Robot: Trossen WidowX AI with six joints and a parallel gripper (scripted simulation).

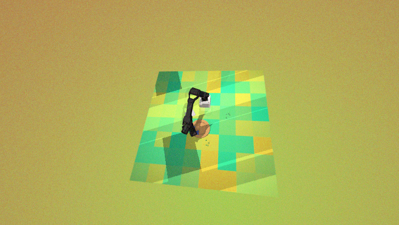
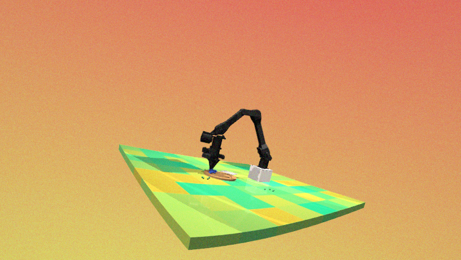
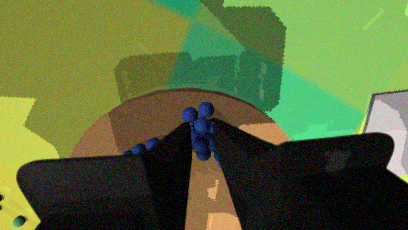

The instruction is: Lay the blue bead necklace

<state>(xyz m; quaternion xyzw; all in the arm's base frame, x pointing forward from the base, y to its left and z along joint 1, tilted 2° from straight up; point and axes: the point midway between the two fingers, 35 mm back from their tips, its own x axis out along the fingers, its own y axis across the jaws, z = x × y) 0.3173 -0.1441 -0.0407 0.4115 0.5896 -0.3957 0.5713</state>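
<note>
Right now my gripper tip is 8 cm to the right of the round bead board, 1 cm past it and 1 cm above it. Round my gripper tip: flat grey piece: 19 cm behind, 3 cm to the right, 2 cm below.
</note>
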